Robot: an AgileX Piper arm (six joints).
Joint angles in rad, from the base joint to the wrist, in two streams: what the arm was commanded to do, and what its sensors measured. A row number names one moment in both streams.
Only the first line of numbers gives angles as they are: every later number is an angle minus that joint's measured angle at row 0.
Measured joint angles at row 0:
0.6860, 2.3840, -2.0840, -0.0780, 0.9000, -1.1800
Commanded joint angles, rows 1 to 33:
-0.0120, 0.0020, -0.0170, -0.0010, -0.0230, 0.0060
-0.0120, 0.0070, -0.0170, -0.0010, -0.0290, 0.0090
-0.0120, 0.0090, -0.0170, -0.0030, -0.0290, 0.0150
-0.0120, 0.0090, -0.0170, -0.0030, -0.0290, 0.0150
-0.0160, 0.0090, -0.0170, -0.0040, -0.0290, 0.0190
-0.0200, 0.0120, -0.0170, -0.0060, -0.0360, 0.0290
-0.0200, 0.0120, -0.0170, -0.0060, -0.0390, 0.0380
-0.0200, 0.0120, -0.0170, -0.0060, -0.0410, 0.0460
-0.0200, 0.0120, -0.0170, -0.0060, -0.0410, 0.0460
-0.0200, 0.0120, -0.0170, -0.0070, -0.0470, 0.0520
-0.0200, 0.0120, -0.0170, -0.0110, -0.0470, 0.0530
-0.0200, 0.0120, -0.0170, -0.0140, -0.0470, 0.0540
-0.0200, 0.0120, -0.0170, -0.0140, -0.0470, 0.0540
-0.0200, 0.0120, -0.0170, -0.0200, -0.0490, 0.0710
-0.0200, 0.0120, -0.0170, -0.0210, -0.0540, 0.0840
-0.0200, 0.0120, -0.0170, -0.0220, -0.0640, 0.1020
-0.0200, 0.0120, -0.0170, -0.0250, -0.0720, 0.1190
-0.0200, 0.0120, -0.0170, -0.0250, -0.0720, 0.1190
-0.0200, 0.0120, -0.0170, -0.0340, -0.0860, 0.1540
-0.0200, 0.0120, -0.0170, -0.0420, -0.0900, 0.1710
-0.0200, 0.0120, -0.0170, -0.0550, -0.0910, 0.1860
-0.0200, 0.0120, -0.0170, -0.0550, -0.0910, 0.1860
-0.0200, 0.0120, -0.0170, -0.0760, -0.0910, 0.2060
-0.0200, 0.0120, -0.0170, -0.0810, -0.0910, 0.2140
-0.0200, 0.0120, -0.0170, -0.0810, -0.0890, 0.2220
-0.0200, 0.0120, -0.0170, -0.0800, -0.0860, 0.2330
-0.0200, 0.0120, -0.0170, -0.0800, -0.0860, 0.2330
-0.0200, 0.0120, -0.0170, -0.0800, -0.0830, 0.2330
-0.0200, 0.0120, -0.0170, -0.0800, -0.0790, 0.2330
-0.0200, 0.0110, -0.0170, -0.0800, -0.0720, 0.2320
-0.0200, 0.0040, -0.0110, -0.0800, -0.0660, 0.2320
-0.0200, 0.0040, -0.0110, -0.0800, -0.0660, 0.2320
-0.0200, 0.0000, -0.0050, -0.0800, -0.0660, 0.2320
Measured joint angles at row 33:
-0.0190, 0.0160, -0.0080, -0.0760, -0.0810, 0.2200
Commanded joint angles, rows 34 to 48:
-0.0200, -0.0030, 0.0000, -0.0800, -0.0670, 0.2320
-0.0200, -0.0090, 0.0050, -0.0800, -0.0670, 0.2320
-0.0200, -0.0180, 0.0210, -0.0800, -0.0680, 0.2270
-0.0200, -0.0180, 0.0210, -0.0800, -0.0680, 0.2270
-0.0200, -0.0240, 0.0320, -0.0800, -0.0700, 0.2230
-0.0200, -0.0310, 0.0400, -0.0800, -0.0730, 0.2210
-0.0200, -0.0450, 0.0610, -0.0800, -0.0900, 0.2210
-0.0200, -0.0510, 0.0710, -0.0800, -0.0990, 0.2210
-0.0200, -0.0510, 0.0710, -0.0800, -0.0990, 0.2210
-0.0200, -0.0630, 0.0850, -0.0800, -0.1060, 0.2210
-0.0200, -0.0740, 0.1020, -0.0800, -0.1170, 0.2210
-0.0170, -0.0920, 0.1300, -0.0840, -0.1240, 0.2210
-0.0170, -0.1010, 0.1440, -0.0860, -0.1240, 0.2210
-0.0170, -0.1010, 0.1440, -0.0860, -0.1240, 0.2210
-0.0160, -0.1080, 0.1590, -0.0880, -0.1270, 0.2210
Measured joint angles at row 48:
-0.0190, -0.0770, 0.1230, -0.0800, -0.1170, 0.2200
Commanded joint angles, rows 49 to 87:
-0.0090, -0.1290, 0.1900, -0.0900, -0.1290, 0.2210
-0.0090, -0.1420, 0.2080, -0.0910, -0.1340, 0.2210
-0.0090, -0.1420, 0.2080, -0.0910, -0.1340, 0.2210
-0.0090, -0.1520, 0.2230, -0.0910, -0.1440, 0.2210
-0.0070, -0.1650, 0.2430, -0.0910, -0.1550, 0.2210
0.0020, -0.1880, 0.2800, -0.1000, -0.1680, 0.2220
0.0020, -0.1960, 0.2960, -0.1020, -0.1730, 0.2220
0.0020, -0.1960, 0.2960, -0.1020, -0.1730, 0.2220
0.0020, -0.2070, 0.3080, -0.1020, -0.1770, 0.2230
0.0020, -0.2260, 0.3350, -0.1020, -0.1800, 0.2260
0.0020, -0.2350, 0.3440, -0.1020, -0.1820, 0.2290
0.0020, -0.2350, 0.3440, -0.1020, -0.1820, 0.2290
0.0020, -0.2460, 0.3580, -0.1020, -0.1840, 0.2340
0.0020, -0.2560, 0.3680, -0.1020, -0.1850, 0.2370
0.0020, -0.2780, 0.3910, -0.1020, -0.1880, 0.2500
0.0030, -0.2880, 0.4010, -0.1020, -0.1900, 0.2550
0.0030, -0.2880, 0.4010, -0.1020, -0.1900, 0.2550
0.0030, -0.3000, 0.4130, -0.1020, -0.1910, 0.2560
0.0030, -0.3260, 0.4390, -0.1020, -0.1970, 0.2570
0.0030, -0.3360, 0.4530, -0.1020, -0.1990, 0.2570
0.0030, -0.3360, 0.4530, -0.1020, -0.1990, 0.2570
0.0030, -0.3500, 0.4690, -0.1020, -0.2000, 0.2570
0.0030, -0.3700, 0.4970, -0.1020, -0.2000, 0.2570
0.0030, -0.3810, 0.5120, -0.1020, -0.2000, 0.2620
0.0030, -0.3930, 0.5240, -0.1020, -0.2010, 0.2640
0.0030, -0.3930, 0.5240, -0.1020, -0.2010, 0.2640
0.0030, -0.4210, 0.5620, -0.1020, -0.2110, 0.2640
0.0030, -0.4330, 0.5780, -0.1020, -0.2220, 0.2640
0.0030, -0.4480, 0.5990, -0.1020, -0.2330, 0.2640
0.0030, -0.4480, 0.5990, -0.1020, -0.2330, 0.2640
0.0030, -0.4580, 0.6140, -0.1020, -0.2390, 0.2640
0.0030, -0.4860, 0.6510, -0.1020, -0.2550, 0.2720
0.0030, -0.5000, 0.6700, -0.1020, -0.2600, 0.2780
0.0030, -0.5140, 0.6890, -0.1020, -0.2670, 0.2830
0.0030, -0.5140, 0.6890, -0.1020, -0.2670, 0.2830
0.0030, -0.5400, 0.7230, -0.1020, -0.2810, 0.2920
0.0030, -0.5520, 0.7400, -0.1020, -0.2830, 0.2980
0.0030, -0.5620, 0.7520, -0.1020, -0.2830, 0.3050
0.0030, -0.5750, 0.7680, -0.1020, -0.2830, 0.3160
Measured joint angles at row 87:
0.0010, -0.5380, 0.7310, -0.1020, -0.2730, 0.2890
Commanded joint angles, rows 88 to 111:
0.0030, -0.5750, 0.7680, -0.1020, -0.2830, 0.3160
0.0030, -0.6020, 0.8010, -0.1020, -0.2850, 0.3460
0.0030, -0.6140, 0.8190, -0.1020, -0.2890, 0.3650
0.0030, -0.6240, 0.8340, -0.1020, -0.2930, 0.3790
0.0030, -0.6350, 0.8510, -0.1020, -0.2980, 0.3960
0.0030, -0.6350, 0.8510, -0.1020, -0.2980, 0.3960
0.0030, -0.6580, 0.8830, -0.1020, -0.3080, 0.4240
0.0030, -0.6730, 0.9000, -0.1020, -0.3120, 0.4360
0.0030, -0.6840, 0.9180, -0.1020, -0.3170, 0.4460
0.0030, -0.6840, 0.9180, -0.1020, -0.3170, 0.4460
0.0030, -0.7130, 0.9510, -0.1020, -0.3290, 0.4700
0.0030, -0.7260, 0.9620, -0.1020, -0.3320, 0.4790
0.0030, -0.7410, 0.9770, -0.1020, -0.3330, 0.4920
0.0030, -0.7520, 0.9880, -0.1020, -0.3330, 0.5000
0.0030, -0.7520, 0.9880, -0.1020, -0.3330, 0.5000
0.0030, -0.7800, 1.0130, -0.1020, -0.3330, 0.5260
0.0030, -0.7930, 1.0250, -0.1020, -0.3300, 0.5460
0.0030, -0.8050, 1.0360, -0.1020, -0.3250, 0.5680
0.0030, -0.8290, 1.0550, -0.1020, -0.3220, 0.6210
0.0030, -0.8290, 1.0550, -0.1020, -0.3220, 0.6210
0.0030, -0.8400, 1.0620, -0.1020, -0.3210, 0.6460
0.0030, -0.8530, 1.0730, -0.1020, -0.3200, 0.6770
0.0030, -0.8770, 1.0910, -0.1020, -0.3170, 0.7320
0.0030, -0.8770, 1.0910, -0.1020, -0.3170, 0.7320
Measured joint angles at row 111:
0.0010, -0.8400, 1.0670, -0.1020, -0.3240, 0.6490
